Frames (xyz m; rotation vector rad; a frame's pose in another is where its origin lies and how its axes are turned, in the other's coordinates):
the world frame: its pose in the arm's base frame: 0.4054 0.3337 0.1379 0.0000 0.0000 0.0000
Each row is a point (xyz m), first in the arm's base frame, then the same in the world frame.
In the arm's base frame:
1: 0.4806 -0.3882 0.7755
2: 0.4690 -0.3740 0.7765
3: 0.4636 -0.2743 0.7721
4: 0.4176 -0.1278 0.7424
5: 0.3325 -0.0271 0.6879
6: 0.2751 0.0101 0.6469
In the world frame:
1: 0.0752 -0.7219 0.6376
2: 0.0636 -0.7077 0.6386
3: 0.0582 -0.6080 0.6342
4: 0.0122 -0.4615 0.6045
5: -0.0729 -0.3608 0.5500
6: -0.1303 -0.3236 0.5090

